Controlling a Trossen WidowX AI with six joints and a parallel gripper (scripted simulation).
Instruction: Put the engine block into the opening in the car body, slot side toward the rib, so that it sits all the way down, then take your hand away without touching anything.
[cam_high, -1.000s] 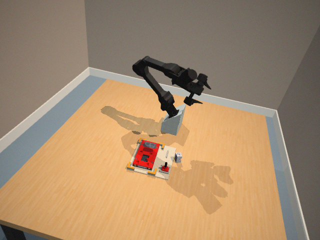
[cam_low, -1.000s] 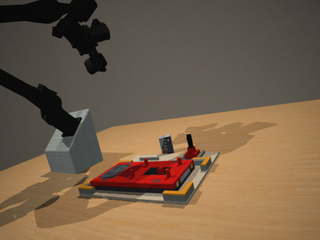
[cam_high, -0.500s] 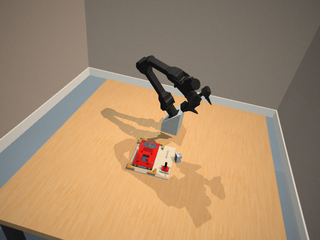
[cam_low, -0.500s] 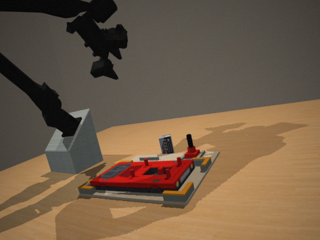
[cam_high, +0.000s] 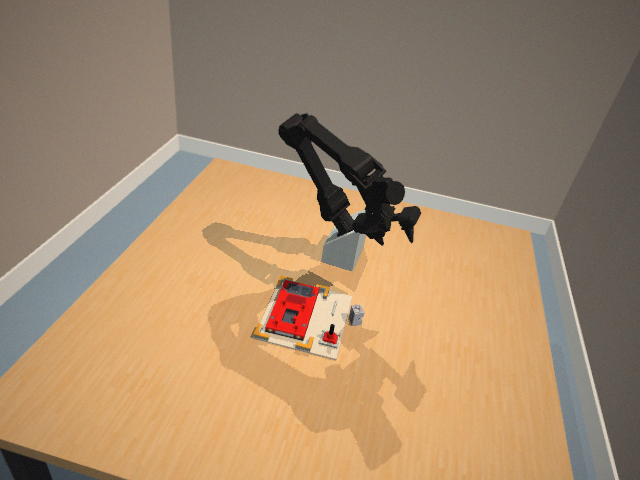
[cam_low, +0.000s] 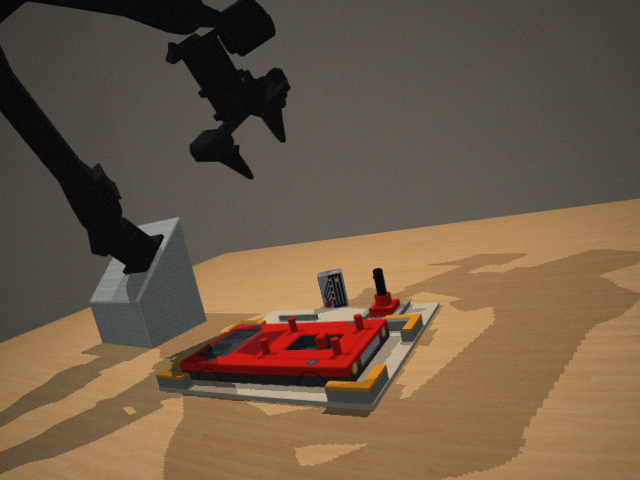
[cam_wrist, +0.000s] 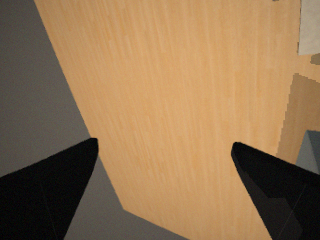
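The grey engine block is 11 cm ahead of my gripper tip, 5 cm to the right of it and 20 cm below it. The rest, counted from my gripper tip: pale base plate 16 cm ahead, 20 cm to the right, 22 cm below.
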